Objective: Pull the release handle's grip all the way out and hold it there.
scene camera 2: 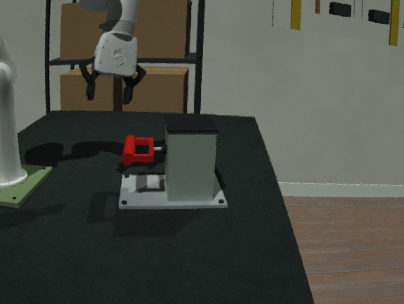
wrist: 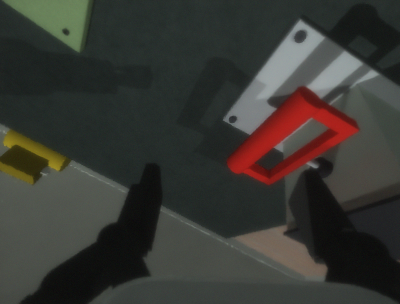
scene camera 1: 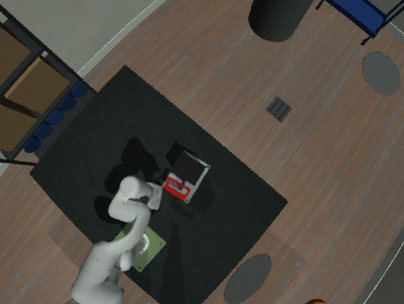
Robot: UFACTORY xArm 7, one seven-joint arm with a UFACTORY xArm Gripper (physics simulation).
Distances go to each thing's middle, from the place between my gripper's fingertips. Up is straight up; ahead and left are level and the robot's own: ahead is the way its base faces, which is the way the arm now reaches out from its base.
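Light base plate (scene camera 2: 137, 191): my hand 21 cm above it, 15 cm short of it, 3 cm to the left of it.
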